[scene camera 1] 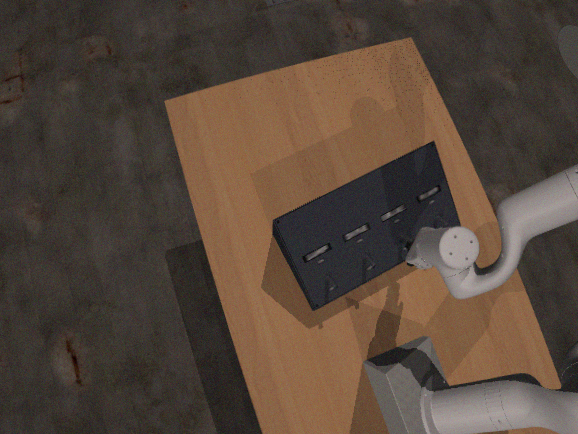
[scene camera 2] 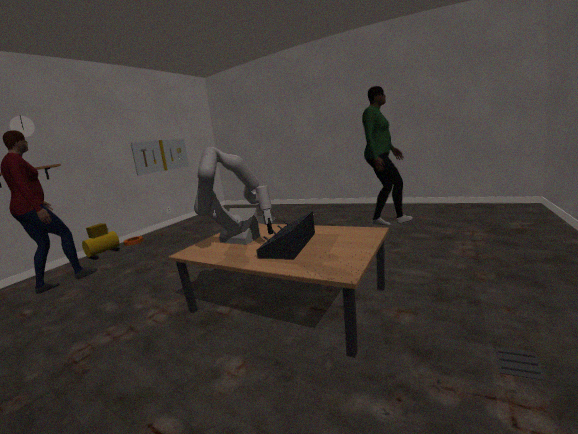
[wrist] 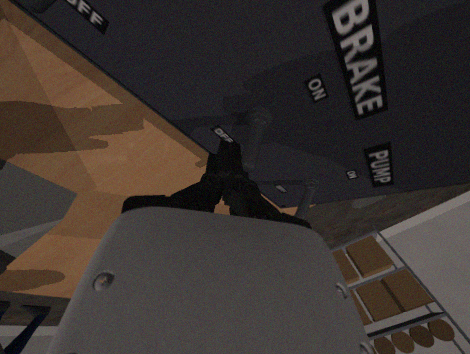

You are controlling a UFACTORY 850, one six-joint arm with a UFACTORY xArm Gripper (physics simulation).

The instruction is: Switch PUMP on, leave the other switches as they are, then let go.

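A dark sloped switch panel (scene camera 1: 345, 200) (scene camera 2: 296, 239) (wrist: 195, 65) stands on the table. The PUMP lever (wrist: 307, 199) is at its end, beside its label (wrist: 379, 165), and seems to lean to its OFF side. The neighbouring BRAKE lever (wrist: 256, 142) also seems to lean to OFF, below the BRAKE label (wrist: 356, 60). My gripper (scene camera 1: 408, 251) (scene camera 2: 270, 232) (wrist: 225, 155) is shut and empty. Its tips are at the BRAKE lever's OFF label, beside that lever and apart from the PUMP lever; whether they touch the BRAKE lever I cannot tell.
Two more levers (scene camera 1: 369, 264) (scene camera 1: 330, 285) stand along the panel's lower edge. The arm's base (scene camera 1: 407, 390) is on the wooden table (scene camera 1: 225, 150) (scene camera 2: 340, 260). One person in red (scene camera 2: 20, 180) and one in green (scene camera 2: 377, 135) are in the room. A shelf rack with boxes shows in the wrist view.
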